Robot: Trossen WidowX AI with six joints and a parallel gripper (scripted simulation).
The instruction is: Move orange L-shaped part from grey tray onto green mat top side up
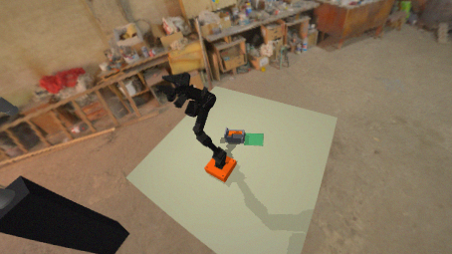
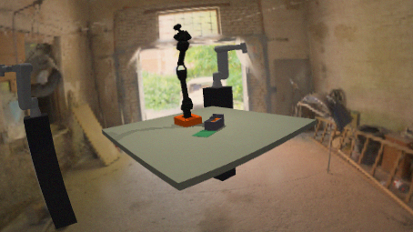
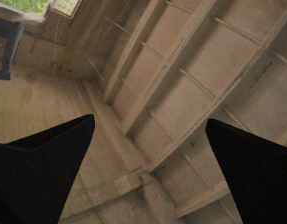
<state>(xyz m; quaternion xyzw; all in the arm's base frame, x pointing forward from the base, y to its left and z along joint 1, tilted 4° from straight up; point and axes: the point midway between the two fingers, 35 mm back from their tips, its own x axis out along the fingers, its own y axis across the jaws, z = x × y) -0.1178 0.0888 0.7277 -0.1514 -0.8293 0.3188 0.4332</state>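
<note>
Now: the orange L-shaped part 77 cm below my gripper tip, 36 cm ahead of it and 5 cm to the right of it. The rest, counted from my gripper tip: green mat (83 cm below, 42 cm ahead, 20 cm to the right).
</note>
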